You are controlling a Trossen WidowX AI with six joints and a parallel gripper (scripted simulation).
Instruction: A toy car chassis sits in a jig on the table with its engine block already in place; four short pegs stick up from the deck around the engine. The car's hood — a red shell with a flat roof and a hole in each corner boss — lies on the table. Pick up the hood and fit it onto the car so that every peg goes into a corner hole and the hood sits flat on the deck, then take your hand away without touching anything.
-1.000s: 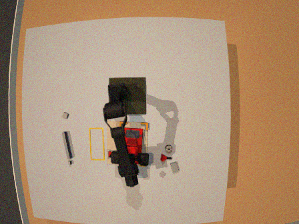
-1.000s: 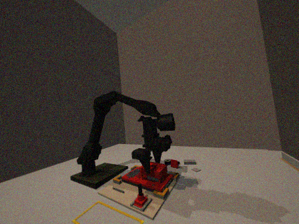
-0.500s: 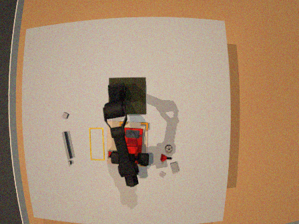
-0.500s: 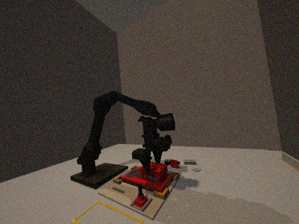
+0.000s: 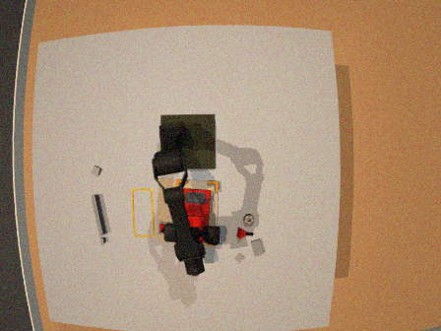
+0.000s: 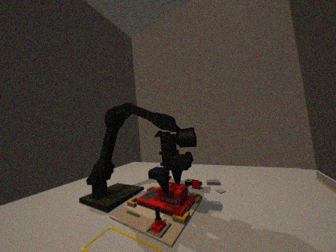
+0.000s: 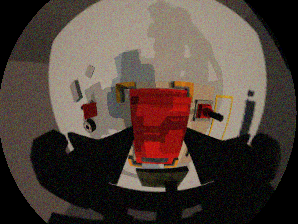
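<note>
My gripper tip is now 30 mm above the grey engine block. Also, from my gripper tip: red hood: 10 mm above; then long grey bar: 60 mm behind, 380 mm to the right, 40 mm below.
</note>
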